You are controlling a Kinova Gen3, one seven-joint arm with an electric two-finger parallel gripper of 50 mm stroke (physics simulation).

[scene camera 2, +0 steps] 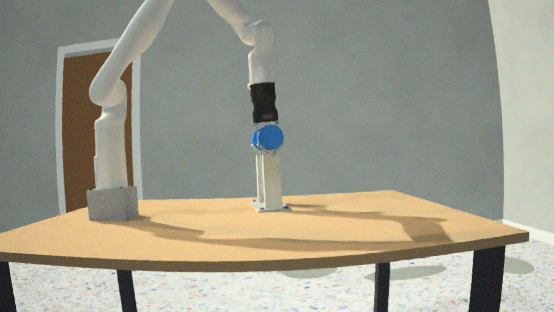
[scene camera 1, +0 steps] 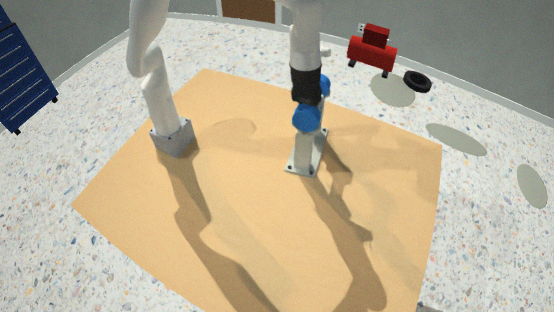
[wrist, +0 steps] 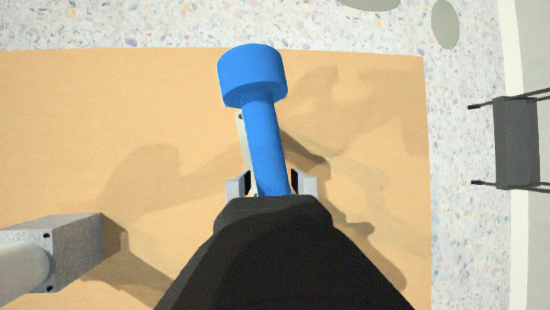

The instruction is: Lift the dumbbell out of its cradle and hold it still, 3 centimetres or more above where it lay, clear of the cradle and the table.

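Seen in the pictures: gripper, fingertip midpoint: (wrist: pixel 271 177); arm's base, link origin: (scene camera 2: pixel 112 187) (scene camera 1: pixel 168 126) (wrist: pixel 25 265).
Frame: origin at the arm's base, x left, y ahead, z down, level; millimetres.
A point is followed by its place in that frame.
Note:
The blue dumbbell (scene camera 1: pixel 306 119) @[z -139, x 49, y 478 mm] (scene camera 2: pixel 270 137) @[z -128, x 49, y 473 mm] (wrist: pixel 265 142) @[z -148, x 155, y 469 mm] lies level in its pale cradle (scene camera 1: pixel 302 154) @[z 9, x 52, y 475 mm] (scene camera 2: pixel 272 180) @[z -2, x 52, y 474 mm] (wrist: pixel 242 131) @[z 81, x 209, y 428 mm], a head at each end, on two posts above the table (scene camera 1: pixel 235 185) @[z 89, x -79, y 302 mm] (scene camera 2: pixel 320 262) @[z 98, x -491, y 492 mm] (wrist: pixel 65 125) @[z 89, x 279, y 8 mm]. My gripper (scene camera 1: pixel 306 102) @[z -113, x 113, y 472 mm] (scene camera 2: pixel 266 124) (wrist: pixel 271 177) @[z -113, x 113, y 472 mm] is open and points down over the handle. In the wrist view one finger stands on each side of the handle, with a narrow gap on each side, the right one smaller. In both scene views the front head hides the fingertips, and the black gripper body hides part of the dumbbell.
The arm's grey base block (scene camera 1: pixel 175 137) @[z 6, x -31, y 53 mm] (scene camera 2: pixel 113 203) @[z 39, x -57, y 17 mm] (wrist: pixel 77 250) @[z 35, x -2, y 56 mm] stands on the table to the left of the cradle. A blue cabinet (scene camera 1: pixel 25 75), a red machine (scene camera 1: pixel 372 52) and a black ring (scene camera 1: pixel 417 88) are away from the table. A dark grey piece of furniture (wrist: pixel 516 142) is at the wrist view's right.

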